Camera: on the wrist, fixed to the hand. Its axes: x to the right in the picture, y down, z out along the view.
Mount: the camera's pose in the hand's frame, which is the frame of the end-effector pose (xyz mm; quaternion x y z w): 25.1 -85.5 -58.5 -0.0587 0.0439 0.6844 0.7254
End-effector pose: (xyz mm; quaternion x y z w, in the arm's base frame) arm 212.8 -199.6 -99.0 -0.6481 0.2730 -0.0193 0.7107
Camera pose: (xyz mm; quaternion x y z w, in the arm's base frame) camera 237.9 -276.1 -29.1 -0.3242 0.6739 0.4600 0.4787
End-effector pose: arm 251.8 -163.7 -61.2 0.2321 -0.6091 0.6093 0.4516
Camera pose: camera 326.5 -114.1 -3.6 0.3018 0.6166 -0.7255 0.0490
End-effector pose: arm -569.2 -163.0 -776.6 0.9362 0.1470 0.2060 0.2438
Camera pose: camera -589.0 -58.8 -766.3 0.7564 -0.5355 0.3660 0.0844
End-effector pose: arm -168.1 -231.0 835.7 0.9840 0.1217 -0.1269 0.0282
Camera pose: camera -151.4 -137.3 883.7 0.8010 -0.5765 -0.0224 0.1597
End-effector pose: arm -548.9 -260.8 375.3 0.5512 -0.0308 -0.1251 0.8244
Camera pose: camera -528.3 -245.0 271.9 0.3359 -0.3560 0.4959 0.7173
